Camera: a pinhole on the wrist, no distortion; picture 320 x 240 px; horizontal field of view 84.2 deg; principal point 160.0 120.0 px. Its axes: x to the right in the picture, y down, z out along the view. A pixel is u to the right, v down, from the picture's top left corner.
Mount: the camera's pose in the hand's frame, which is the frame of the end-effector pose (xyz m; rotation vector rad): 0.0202 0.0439 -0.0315 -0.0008 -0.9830 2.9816
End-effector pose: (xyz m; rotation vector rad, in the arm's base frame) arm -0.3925 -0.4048 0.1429 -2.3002 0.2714 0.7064
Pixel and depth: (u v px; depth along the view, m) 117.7 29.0 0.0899
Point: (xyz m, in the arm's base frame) -0.3965 -0.3780 0.0628
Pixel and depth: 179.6 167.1 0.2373
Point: -0.3919 -0.2137 0.1573
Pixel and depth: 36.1 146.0 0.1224
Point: -0.3115 -0.3340 0.0747
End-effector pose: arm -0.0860 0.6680 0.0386 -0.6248 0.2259 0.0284
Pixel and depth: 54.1 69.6 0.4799
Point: 0.3133 0.8017 0.3908
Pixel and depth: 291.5 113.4 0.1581
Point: -0.1568 0.6932 0.1639
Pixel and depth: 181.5 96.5 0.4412
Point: -0.0308 0.7391 0.4266
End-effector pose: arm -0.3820 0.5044 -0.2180 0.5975 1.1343 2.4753
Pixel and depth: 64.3 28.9 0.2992
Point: -0.3816 0.7858 -0.0075
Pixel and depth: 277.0 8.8 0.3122
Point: -0.0549 0.6160 -0.0494
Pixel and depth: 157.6 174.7 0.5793
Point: -0.1761 0.9968 -0.3627
